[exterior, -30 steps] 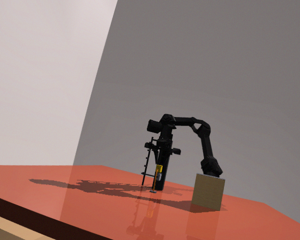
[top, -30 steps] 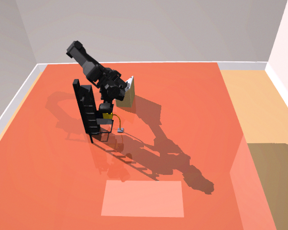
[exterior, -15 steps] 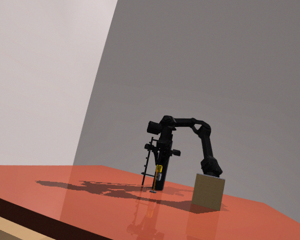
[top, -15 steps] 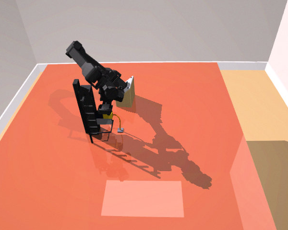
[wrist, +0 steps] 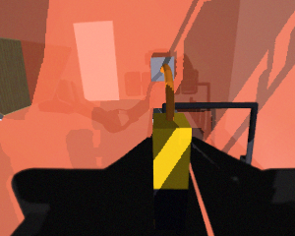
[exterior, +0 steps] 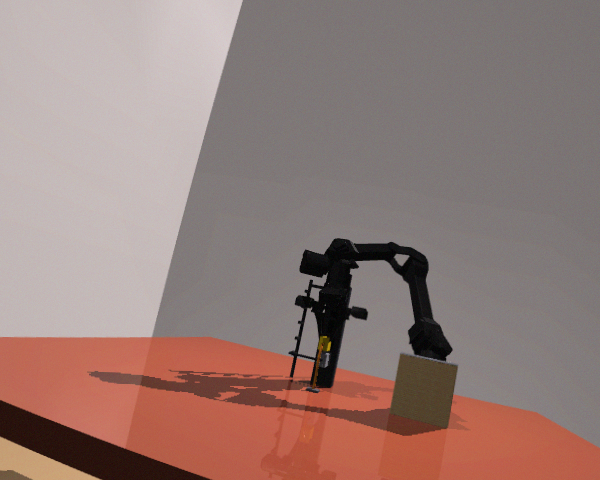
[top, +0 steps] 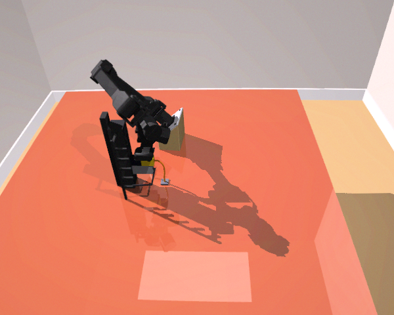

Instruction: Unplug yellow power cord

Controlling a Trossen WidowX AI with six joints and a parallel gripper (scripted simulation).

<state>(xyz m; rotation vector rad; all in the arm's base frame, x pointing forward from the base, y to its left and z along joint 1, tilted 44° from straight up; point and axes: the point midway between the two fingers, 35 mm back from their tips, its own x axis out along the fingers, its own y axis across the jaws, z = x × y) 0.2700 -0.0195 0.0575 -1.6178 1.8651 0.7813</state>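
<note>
The yellow plug is 30 mm to the right of my gripper tip. Also, from my gripper tip: black power strip: 110 mm to the right, 20 mm above.
</note>
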